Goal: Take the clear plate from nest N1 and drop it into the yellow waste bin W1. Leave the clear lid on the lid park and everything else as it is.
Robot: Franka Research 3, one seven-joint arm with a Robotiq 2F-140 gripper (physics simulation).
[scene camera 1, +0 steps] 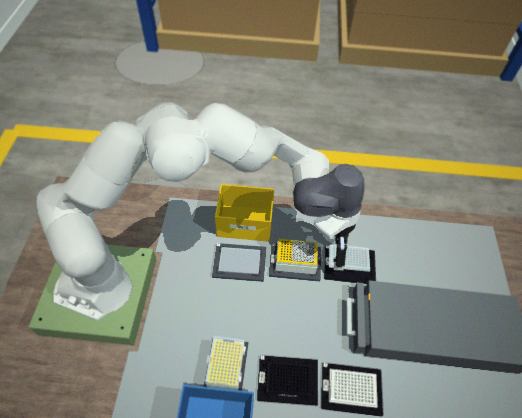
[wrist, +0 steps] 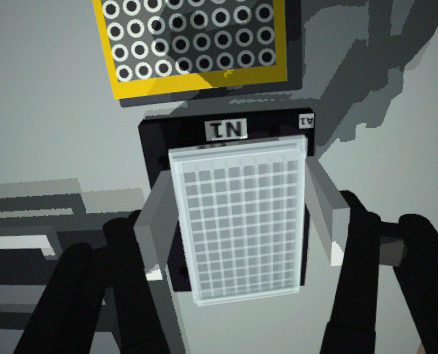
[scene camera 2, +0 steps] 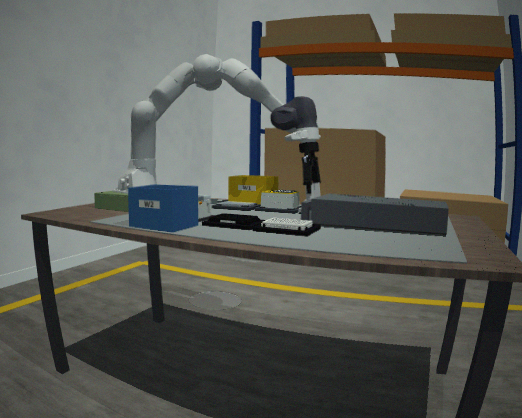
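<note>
The clear plate point(scene camera 1: 357, 258) point(wrist: 242, 225) with its grid of wells is between the fingers of my gripper point(scene camera 1: 341, 254) point(scene camera 2: 311, 192) point(wrist: 239, 185). The gripper is shut on the plate's two long sides, near its N1-label end. The plate is a little above the black nest N1 point(scene camera 1: 350, 275) point(wrist: 175, 126); its far end reaches past the nest's edge in the wrist view. The yellow waste bin W1 point(scene camera 1: 243, 227) point(scene camera 2: 238, 196) stands open at the back, left of the nests. A flat clear lid point(scene camera 1: 239, 260) lies on a dark frame in front of the bin. In scene camera 2 the plate is hidden.
A yellow-topped tip rack point(scene camera 1: 297, 254) point(scene camera 2: 280, 200) point(wrist: 200, 82) stands between lid and N1. A long grey device point(scene camera 1: 440, 320) point(scene camera 2: 380, 212) is right in front of N1. A blue bin point(scene camera 1: 216, 397) point(scene camera 2: 165, 217), a yellow-dotted rack point(scene camera 1: 226, 362) and a white plate point(scene camera 1: 353, 388) stand nearer the front.
</note>
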